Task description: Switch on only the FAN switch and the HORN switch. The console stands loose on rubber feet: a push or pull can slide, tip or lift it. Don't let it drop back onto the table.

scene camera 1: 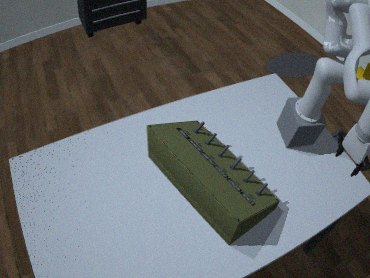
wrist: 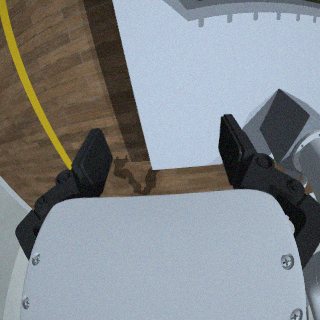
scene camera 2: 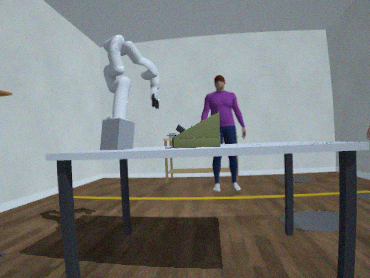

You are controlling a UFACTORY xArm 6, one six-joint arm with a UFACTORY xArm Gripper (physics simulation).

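Seen in the pictures: gripper, fingertip midpoint: (scene camera 1: pixel 345 164) (wrist: pixel 161 136) (scene camera 2: pixel 155 107); arm's base at its link origin: (scene camera 1: pixel 307 110) (wrist: pixel 311 151) (scene camera 2: pixel 118 121).
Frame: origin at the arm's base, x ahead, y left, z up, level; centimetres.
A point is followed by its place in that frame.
Observation:
The olive-green wedge console (scene camera 1: pixel 200 185) @(x 60.0, y 4.0, z -0.8 cm) (scene camera 2: pixel 202 137) @(x 52.5, y -27.7, z -13.3 cm) sits on the white table, its sloped face toward the arm's base side. Several grey levers stand in a row along its low side, from the far-end lever (scene camera 1: pixel 200 127) @(x 41.8, y -20.9, z -6.9 cm) to the near-end lever (scene camera 1: pixel 262 189) @(x 39.7, y 14.9, z -7.0 cm), all leaning much alike. The label strip (scene camera 1: pixel 215 167) @(x 49.0, y -1.7, z -5.6 cm) is too blurred to read, so I cannot tell FAN or HORN by name. My gripper (scene camera 1: pixel 346 163) @(x 20.8, y 32.7, z 13.5 cm) (scene camera 2: pixel 155 105) @(x 20.8, y 32.7, z 13.5 cm) (wrist: pixel 161 136) @(x 20.8, y 32.7, z 13.5 cm) is open and empty, high above the table on the base side, well apart from the console. In the wrist view, the console's shadow shows at the top edge.
The white table (scene camera 1: pixel 100 200) @(x 88.9, y -18.3, z -18.5 cm) (scene camera 2: pixel 280 149) @(x 82.3, y -54.5, z -20.0 cm) (wrist: pixel 175 100) @(x 9.5, y 32.3, z -18.5 cm) carries the arm's grey base block (scene camera 1: pixel 300 125) @(x 8.8, y 3.5, z -1.2 cm) (scene camera 2: pixel 117 134) @(x 2.1, y -10.9, z -9.1 cm) (wrist: pixel 285 122) @(x 4.0, y 5.2, z -7.6 cm). A dark drawer cabinet (scene camera 1: pixel 112 17) stands on the floor beyond. A person in a purple top (scene camera 2: pixel 223 107) stands behind the table in scene camera 2.

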